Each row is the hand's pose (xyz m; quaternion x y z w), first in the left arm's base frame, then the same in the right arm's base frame.
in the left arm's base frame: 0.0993 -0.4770 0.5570 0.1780 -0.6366 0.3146 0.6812
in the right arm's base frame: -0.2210 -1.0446 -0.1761 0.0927 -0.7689 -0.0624 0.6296
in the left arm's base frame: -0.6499 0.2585 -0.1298 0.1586 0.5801 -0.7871 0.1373
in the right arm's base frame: -0.2019 0.1840 -0.4295 -0.4269 -0.6522 0.6160 0.1139
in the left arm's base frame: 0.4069 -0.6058 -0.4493 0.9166 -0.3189 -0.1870 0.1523
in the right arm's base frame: 0.2514 -0.9488 -1.1203 -0.7882 0.5528 0.2180 0.1598
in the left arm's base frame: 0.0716 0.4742 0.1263 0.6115 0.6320 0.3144 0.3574
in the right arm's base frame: 0.4041 -0.2113 -0.0991 0.8181 0.2810 0.3716 0.3372
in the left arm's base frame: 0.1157 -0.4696 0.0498 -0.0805 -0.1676 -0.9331 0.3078
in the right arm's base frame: -0.0521 -0.8603 -0.6178 -0.0218 -0.0639 0.9977 0.0105
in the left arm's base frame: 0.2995 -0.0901 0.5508 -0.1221 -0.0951 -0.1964 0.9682
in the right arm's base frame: 0.1484 -0.9001 0.0043 0.0995 -0.0825 -0.5203 0.8442
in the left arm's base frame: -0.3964 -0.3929 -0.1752 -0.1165 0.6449 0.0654 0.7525
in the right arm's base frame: -0.3443 -0.4053 -0.7803 0.2684 0.5499 -0.0393 0.7900
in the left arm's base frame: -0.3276 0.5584 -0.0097 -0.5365 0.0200 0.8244 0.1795
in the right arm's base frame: 0.1779 0.1455 -0.1795 -0.5110 -0.0176 0.6576 0.5533
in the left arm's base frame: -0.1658 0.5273 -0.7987 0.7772 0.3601 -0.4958 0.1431
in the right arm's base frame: 0.5241 0.3181 -0.8866 -0.9003 -0.1856 0.3513 0.1780
